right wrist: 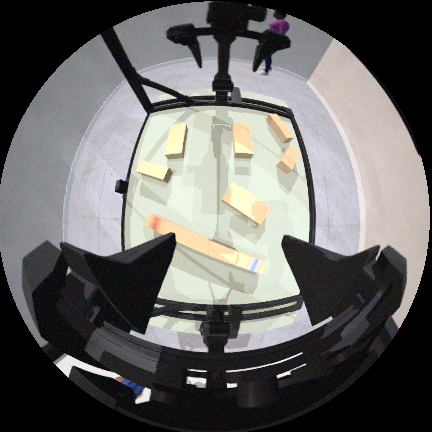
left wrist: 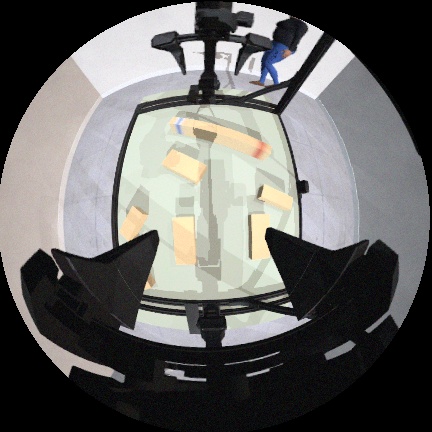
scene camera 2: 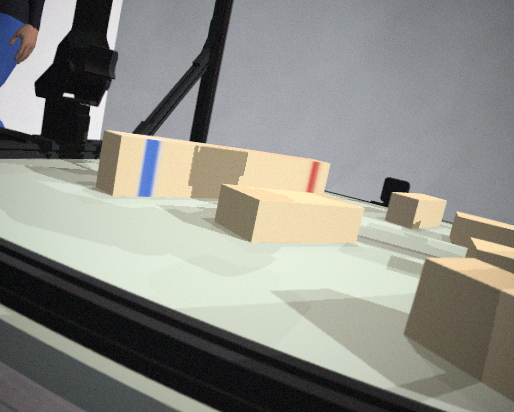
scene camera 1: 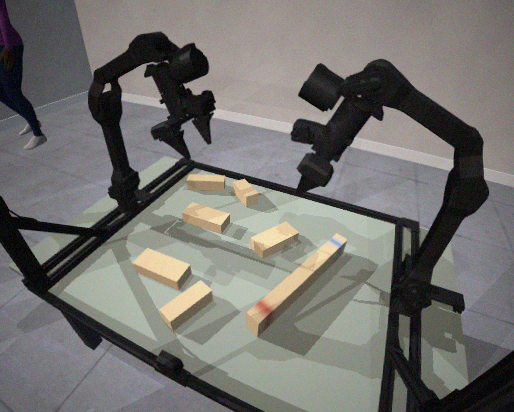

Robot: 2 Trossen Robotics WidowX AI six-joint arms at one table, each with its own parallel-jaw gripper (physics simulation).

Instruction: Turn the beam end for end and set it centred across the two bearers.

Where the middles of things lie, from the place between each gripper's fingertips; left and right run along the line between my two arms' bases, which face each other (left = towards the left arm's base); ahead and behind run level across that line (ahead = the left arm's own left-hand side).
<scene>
Right now my right hand is 4 cm past the wooden beam point(scene camera 2: 134, 165), 5 cm to the left of it and 27 cm above it.
The wooden beam lies 40 mm behind my left hand, 320 mm to the right of it and 280 mm below it.
</scene>
